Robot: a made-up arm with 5 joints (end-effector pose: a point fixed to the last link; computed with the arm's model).
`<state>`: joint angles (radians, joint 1 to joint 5).
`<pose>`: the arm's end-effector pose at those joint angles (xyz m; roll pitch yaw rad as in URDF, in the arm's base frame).
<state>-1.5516 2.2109 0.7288 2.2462 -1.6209</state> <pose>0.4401 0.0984 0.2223 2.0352 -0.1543 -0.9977</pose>
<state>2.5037 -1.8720 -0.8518 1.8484 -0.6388</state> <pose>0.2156 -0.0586 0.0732 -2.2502 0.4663 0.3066</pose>
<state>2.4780 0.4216 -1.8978 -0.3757 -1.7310</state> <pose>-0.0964 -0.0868 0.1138 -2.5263 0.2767 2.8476</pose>
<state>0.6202 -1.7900 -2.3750 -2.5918 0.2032</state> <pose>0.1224 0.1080 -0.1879 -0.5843 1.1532 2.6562</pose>
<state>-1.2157 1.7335 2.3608 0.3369 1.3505</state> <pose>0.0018 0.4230 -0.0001 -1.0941 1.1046 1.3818</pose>
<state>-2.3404 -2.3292 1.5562 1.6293 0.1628</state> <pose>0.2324 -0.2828 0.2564 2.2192 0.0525 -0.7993</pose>
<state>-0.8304 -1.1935 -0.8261 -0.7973 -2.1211</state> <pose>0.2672 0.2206 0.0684 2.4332 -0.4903 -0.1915</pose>
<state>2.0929 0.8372 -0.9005 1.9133 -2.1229</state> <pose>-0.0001 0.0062 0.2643 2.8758 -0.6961 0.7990</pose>
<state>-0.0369 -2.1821 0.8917 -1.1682 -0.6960</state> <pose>0.3180 -0.0138 0.1976 1.3262 -0.7109 -1.2738</pose>
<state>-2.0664 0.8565 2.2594 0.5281 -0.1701</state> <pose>0.1344 0.1037 -0.2265 -1.3589 1.0400 -1.1899</pose>
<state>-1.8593 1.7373 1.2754 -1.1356 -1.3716</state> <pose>0.0854 0.4729 0.2617 -1.9417 0.3812 2.4894</pose>
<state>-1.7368 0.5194 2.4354 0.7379 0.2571</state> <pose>0.1440 0.0648 -0.2511 -2.0960 0.9469 -0.8929</pose>
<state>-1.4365 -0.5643 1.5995 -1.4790 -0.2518</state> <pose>-0.1077 0.1133 -0.2331 -0.7583 -0.0732 -2.9449</pose>
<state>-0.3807 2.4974 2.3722 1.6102 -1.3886</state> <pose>-0.3614 0.2921 0.4558 2.1553 -0.6405 1.7118</pose>
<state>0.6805 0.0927 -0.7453 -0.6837 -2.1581</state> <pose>-0.2512 0.2356 -0.0330 3.0832 0.5633 1.2118</pose>
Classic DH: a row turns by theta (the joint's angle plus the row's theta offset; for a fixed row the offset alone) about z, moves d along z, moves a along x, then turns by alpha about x. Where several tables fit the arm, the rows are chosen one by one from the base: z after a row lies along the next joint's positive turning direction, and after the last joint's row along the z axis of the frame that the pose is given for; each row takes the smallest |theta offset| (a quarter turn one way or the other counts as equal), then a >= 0, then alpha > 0; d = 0 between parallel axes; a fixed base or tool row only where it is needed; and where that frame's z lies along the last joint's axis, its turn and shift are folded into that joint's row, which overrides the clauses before.
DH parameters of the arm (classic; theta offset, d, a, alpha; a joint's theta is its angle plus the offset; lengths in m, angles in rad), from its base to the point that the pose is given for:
joint 1: 0 0.0832 -0.0865 -1.5708
joint 2: 1.5708 0.0788 0.175 -1.5708
joint 3: 0 0.072 -0.0611 -1.5708
joint 4: 0 -0.1274 0.0552 1.5708
joint 5: 1.5708 -0.2164 0.0742 -1.5708
tool (fixed): 1.5708 -0.0805 0 0

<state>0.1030 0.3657 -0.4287 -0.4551 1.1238</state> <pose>-0.0710 0.1156 -0.1580 -0.5539 0.7678 0.3598</pose>
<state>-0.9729 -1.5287 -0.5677 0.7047 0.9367</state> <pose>-0.0297 0.0505 0.2029 2.1684 -0.9013 2.7646</pose>
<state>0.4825 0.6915 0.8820 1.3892 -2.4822</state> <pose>-0.3815 0.2909 -0.0630 1.7889 -0.3751 1.4371</pose>
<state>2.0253 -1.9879 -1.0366 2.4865 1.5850</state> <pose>0.0191 0.0728 -0.1331 2.2817 1.0172 0.5262</pose>
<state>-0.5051 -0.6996 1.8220 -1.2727 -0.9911</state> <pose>-0.0999 -0.1123 -0.2329 0.0671 -0.3800 -1.9986</pose>
